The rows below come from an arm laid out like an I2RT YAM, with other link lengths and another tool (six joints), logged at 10 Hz.
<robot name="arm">
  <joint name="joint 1" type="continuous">
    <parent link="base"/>
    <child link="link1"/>
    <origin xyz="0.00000 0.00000 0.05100" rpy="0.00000 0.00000 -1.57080"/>
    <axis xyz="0 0 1"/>
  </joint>
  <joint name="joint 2" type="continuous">
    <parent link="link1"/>
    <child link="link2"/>
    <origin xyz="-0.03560 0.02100 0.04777" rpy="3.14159 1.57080 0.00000"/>
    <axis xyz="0 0 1"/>
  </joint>
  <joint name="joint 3" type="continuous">
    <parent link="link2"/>
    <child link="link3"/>
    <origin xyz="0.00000 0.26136 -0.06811" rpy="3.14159 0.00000 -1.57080"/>
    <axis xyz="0 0 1"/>
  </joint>
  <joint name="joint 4" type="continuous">
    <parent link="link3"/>
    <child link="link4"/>
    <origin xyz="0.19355 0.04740 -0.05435" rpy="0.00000 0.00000 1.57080"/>
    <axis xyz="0 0 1"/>
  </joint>
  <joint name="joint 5" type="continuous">
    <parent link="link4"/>
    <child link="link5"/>
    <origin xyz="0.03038 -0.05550 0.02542" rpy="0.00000 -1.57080 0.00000"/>
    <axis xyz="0 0 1"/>
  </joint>
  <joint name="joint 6" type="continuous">
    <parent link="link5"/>
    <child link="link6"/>
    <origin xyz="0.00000 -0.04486 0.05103" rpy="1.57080 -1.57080 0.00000"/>
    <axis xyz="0 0 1"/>
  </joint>
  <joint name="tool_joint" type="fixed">
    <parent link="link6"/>
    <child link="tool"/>
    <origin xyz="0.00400 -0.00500 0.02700" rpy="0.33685 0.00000 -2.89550"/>
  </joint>
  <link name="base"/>
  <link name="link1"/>
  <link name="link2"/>
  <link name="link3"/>
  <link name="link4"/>
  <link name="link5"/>
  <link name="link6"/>
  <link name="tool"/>
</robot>
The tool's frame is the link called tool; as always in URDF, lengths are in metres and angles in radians. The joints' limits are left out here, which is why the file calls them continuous.
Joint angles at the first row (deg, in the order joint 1, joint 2, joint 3, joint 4, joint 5, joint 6):
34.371, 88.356, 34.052, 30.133, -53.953, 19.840
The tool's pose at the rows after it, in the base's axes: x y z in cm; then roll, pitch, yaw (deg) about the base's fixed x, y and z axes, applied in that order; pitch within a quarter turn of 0, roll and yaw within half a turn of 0:
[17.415 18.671 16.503 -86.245 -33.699 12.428]
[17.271 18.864 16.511 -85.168 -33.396 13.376]
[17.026 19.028 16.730 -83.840 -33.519 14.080]
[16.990 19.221 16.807 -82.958 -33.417 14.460]
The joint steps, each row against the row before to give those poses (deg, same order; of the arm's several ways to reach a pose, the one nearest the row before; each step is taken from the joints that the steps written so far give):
0.251, 1.660, 0.903, 0.962, -2.754, 0.985
0.292, 0.491, -0.039, 1.154, -1.526, 0.678
0.409, -0.124, -0.199, 1.448, -1.328, 0.996
0.272, 0.383, 0.066, 1.274, -0.818, 0.909

